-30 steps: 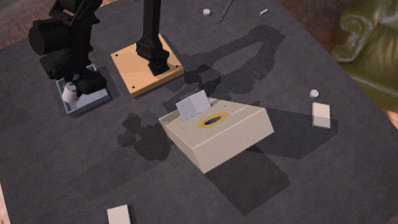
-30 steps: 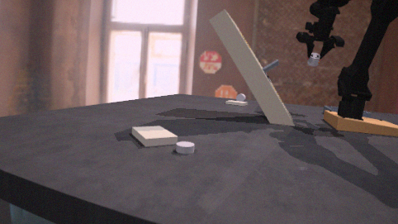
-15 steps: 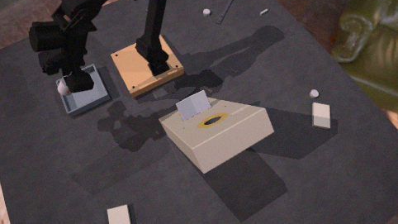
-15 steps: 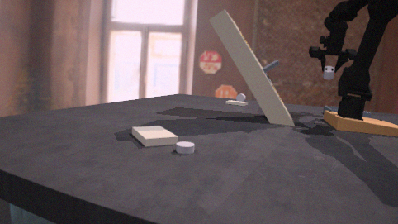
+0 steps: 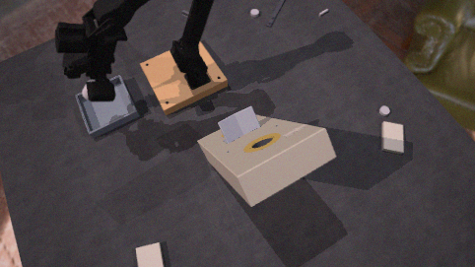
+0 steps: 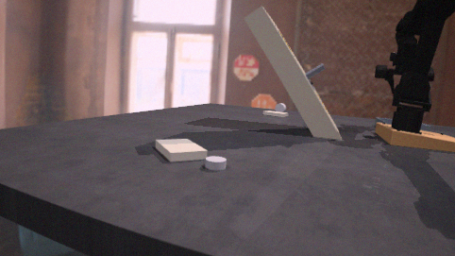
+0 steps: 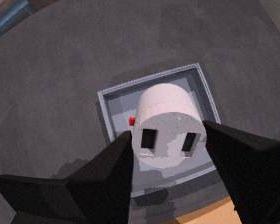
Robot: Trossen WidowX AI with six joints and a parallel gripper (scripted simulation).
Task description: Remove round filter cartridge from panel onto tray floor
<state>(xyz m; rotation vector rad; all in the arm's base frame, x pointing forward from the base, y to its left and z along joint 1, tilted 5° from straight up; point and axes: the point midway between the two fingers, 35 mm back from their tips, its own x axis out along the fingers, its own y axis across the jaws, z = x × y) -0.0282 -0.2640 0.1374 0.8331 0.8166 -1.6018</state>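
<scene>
The white filter cartridge lies right at my gripper tip. The rest, counted from my gripper tip: beige service panel (36 cm ahead, 29 cm to the left, 4 cm above).
</scene>
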